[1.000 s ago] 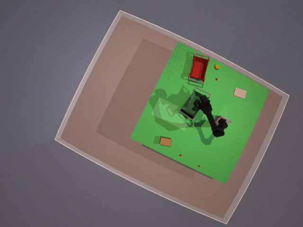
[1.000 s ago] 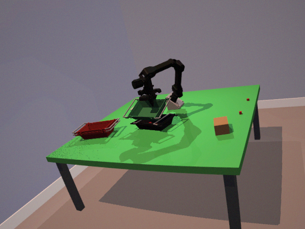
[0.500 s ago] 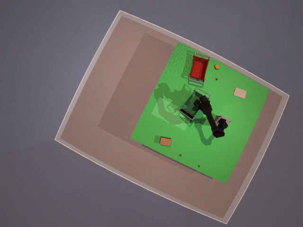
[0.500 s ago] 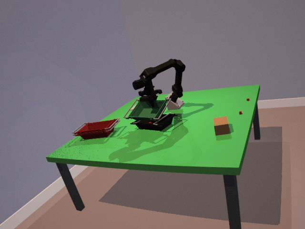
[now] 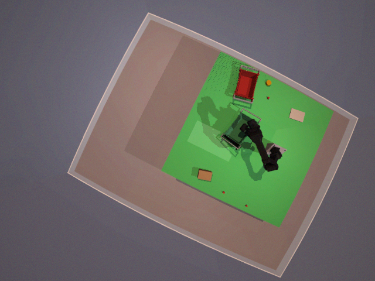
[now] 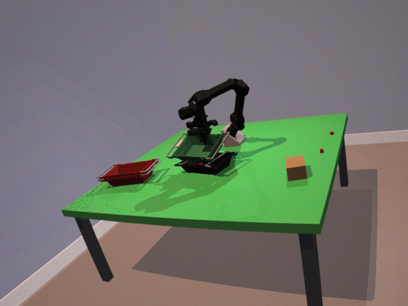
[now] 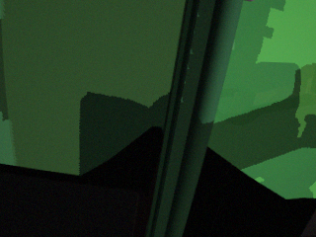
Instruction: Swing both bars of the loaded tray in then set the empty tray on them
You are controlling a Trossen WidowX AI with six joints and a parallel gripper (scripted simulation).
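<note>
The green tray lies 7 cm ahead of my gripper tip, 3 cm to the right of it and 1 cm above it. The rest, counted from my gripper tip: brown box (46 cm to the left, 22 cm ahead, 9 cm below); then tan flat plate (48 cm behind, 36 cm to the right, 12 cm below).
</note>
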